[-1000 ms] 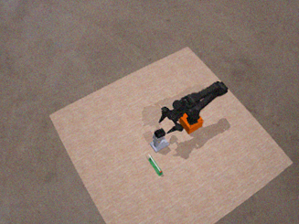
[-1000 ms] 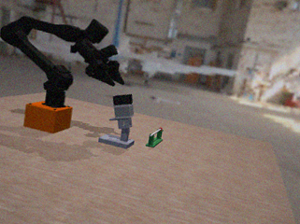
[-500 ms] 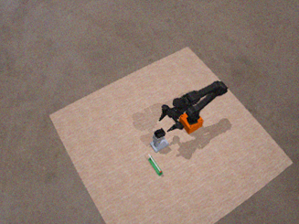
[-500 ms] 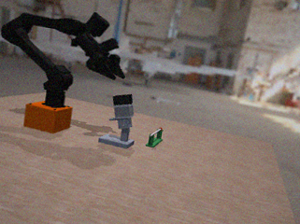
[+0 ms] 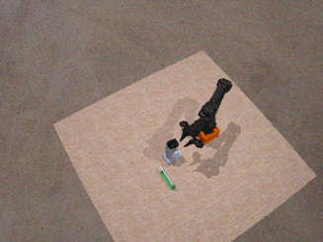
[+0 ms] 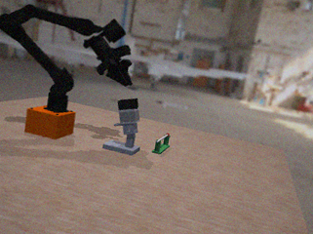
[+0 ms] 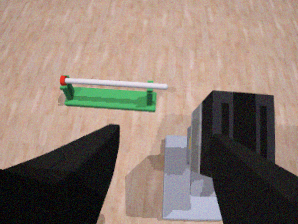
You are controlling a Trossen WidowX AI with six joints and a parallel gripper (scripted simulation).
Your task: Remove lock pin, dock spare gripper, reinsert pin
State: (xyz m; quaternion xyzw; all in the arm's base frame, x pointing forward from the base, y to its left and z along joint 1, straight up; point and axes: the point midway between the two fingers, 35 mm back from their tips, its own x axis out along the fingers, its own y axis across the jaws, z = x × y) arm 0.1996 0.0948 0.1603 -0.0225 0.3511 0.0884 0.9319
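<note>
Now: the green cradle 20 cm below my gripper tip, 12 cm ahead of it and 10 cm to the left of it. The rest, counted from my gripper tip: spare gripper (9 cm below, 5 cm to the right, 5 cm ahead); then mount (17 cm below, 5 cm ahead, 4 cm to the right).
</note>
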